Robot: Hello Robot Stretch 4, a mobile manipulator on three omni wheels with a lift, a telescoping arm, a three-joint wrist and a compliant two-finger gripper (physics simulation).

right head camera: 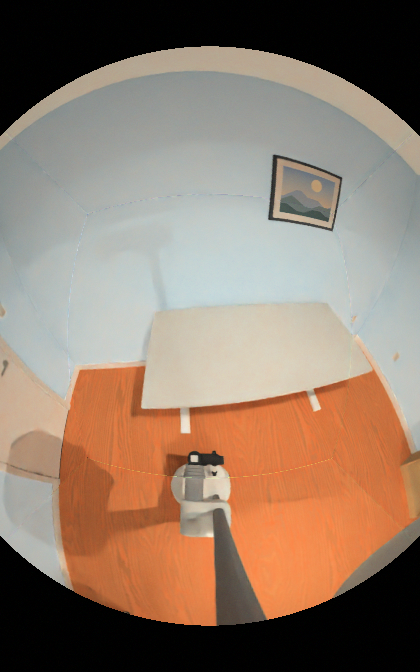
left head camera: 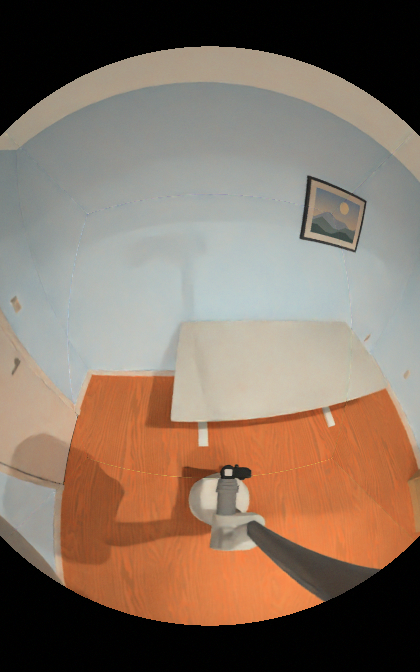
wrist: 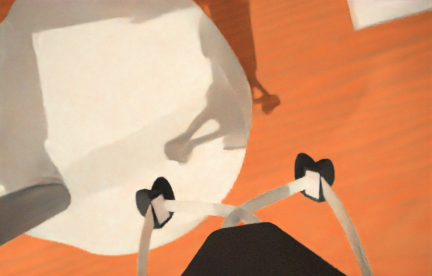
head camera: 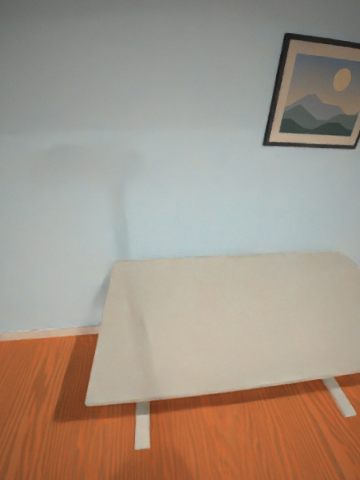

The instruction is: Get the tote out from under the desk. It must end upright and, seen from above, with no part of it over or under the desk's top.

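Seen in the pictures: gripper, fingertip midpoint: (wrist: 233,181); robot's base at its link origin: (wrist: 141,117).
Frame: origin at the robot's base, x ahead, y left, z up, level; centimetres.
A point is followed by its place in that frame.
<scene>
The desk (head camera: 225,325) @(x 70.6, y -23.5, z 69.2 cm) (left head camera: 270,370) @(x 73.0, y -24.8, z 69.2 cm) (right head camera: 250,355) @(x 72.7, y -30.4, z 69.2 cm) stands against the far wall, its pale top hiding most of the floor beneath. The tote does not show in these views. My gripper (wrist: 233,181) @(x 16.6, y -8.7, z 29.1 cm) is open and empty in the wrist view, its two dark fingertips wide apart. It points down beside my own round white base (wrist: 115,100) @(x 2.8, y 1.7, z 18.7 cm) (left head camera: 201,502) @(x -2.8, y 11.3, z 18.7 cm) (right head camera: 178,487) @(x -1.9, y 14.6, z 18.7 cm), on the near side of the desk. In both side head views the black wrist (left head camera: 235,472) @(x 16.8, y -4.3, z 62.5 cm) (right head camera: 206,458) @(x 17.0, y -5.1, z 62.6 cm) shows at the base's front, but the fingertips cannot be made out.
The left desk foot (head camera: 142,425) (left head camera: 203,434) (right head camera: 185,420) and right foot (head camera: 340,397) (left head camera: 328,416) (right head camera: 313,400) stick out in front of the desk. A white foot end (wrist: 390,11) @(x 50.9, y 12.6, z -0.3 cm) shows at the wrist view's upper right. A tan box (left head camera: 415,505) (right head camera: 413,487) stands at the far right.
</scene>
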